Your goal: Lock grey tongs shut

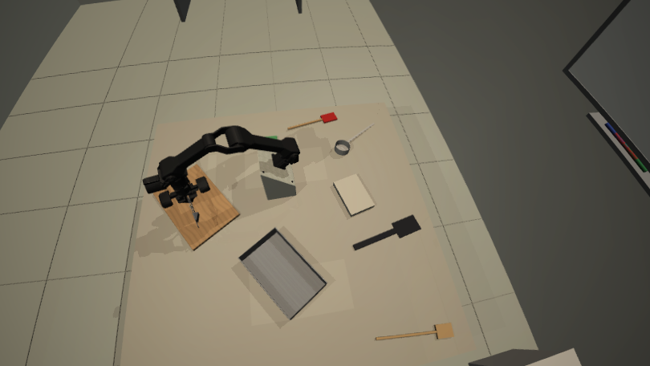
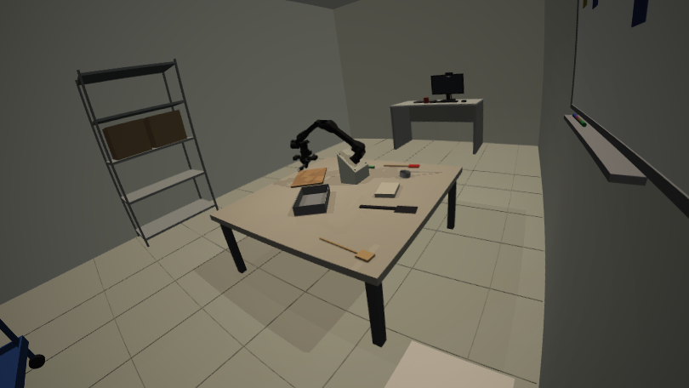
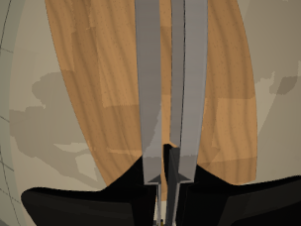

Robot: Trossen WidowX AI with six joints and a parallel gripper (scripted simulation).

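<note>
Right now the wooden board is 9 cm below my gripper tip, 4 cm behind it and 1 cm to the right of it. From my gripper tip the other things lie so: roasting tin (35 cm ahead, 32 cm to the left, 6 cm below); block (70 cm to the left, 8 cm below, 8 cm ahead); green-handled tool (34 cm behind, 31 cm to the left, 9 cm below).
</note>
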